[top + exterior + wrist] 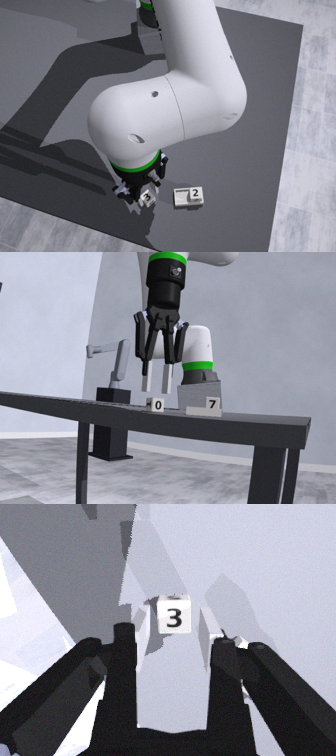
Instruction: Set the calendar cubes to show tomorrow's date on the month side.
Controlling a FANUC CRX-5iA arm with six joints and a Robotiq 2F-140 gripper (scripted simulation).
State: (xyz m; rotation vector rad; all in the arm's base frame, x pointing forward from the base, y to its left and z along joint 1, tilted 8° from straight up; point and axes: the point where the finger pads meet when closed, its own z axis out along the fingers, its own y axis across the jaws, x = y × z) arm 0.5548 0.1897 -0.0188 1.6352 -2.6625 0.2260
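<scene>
Now: the cube 6 cm below my hand. The rest, counted from my hand: tray (10 cm to the left, 6 cm below, 5 cm behind).
</scene>
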